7 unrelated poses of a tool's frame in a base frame.
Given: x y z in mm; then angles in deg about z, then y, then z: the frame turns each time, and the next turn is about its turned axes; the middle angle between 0 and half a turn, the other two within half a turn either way.
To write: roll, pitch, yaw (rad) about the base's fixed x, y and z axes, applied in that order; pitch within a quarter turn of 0, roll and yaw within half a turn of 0; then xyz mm. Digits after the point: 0 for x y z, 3 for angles.
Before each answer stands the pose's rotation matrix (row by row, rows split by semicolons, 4 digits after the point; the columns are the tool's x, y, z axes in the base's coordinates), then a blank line. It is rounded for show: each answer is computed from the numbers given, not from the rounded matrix.
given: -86 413 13 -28.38 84.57 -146.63
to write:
-0.3310 -0.3512 0.8759; -0.4464 -0.7595 -0.4732; 0.8314 -0.5476 0.0946

-1.400 -0.982 -2.209 -86 413 13
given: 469 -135 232 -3.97 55.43 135.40
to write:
-0.3544 -0.4468 0.8215; 0.7284 -0.6827 -0.0570; 0.5863 0.5782 0.5674

0.795 -0.626 2.024 469 -135 232
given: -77 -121 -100 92.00 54.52 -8.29
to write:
0.1241 -0.9919 -0.0284; 0.5790 0.0491 0.8138; -0.8058 -0.1174 0.5804

-0.200 0.937 1.360 -77 -121 -100
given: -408 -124 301 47.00 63.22 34.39
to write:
-0.1595 -0.7771 0.6088; 0.6571 0.3767 0.6529; -0.7367 0.5042 0.4506

0.842 0.828 1.809 -408 -124 301
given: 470 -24 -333 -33.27 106.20 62.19
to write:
0.3764 0.4623 0.8029; 0.8109 0.2547 -0.5268; -0.4480 0.8494 -0.2790

1.888 0.465 1.136 470 -24 -333
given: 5 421 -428 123.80 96.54 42.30
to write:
-0.5124 -0.6573 -0.5527; -0.4444 -0.3478 0.8256; -0.7348 0.6686 -0.1139

1.740 0.825 -2.427 5 421 -428
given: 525 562 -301 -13.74 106.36 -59.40
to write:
-0.3437 -0.1146 0.9321; -0.8021 0.5521 -0.2279; -0.4884 -0.8259 -0.2817

-1.899 0.510 -1.976 525 562 -301
